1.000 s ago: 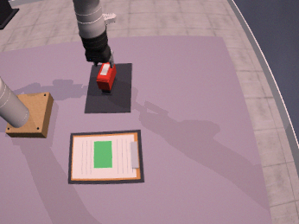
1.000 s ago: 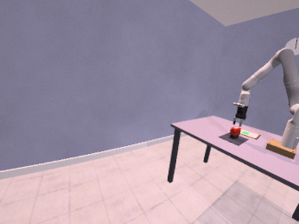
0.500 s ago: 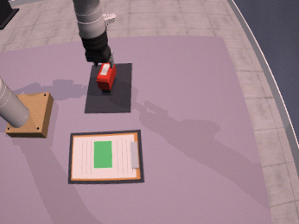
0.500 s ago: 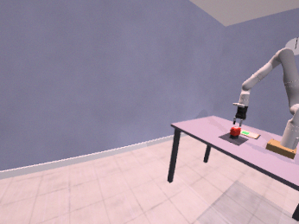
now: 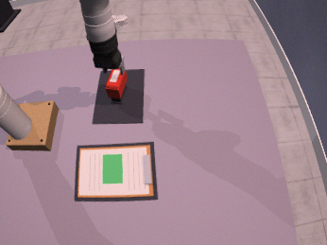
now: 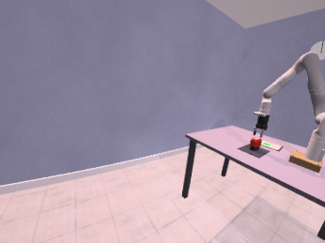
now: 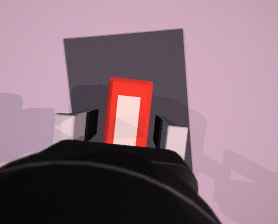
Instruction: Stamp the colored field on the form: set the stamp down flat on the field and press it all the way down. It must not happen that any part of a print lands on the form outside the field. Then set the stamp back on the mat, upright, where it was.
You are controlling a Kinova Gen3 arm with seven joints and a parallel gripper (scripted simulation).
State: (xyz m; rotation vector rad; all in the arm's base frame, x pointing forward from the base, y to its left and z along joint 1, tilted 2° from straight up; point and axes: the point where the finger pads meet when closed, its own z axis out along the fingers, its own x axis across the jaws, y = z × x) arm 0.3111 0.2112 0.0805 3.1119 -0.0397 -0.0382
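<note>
My gripper is now 90 mm above the stamp. From my hand the other things lie so: mat: 140 mm below; then clipboard: 270 mm to the right, 140 mm below, 60 mm ahead.
</note>
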